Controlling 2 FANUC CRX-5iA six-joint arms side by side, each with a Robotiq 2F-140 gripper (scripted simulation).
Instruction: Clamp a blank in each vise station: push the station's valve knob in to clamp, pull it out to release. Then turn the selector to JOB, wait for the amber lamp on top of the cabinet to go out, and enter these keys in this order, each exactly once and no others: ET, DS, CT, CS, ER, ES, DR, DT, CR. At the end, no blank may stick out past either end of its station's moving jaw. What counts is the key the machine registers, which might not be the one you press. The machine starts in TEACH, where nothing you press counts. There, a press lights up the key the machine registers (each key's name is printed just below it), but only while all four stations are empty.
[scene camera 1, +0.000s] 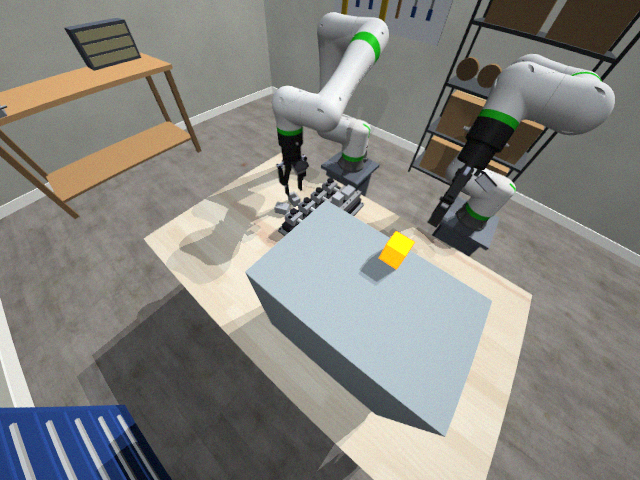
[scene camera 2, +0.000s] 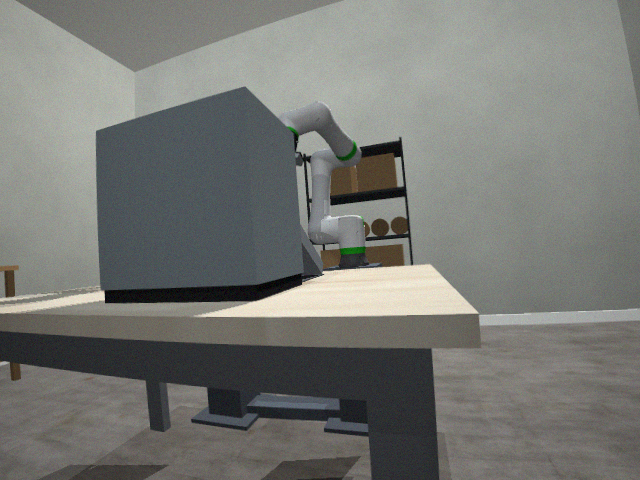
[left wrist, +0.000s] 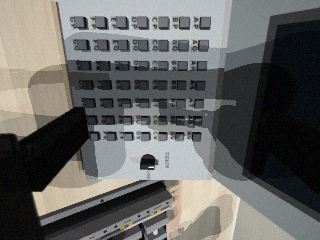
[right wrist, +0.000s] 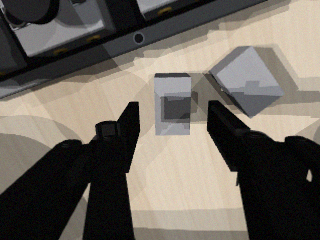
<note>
I see my left gripper (scene camera 1: 433, 220), my right gripper (right wrist: 173, 115), a grey blank (right wrist: 243, 76) and a grey blank (right wrist: 172, 91).
My left gripper is seen too in the left wrist view (left wrist: 172, 123).
</note>
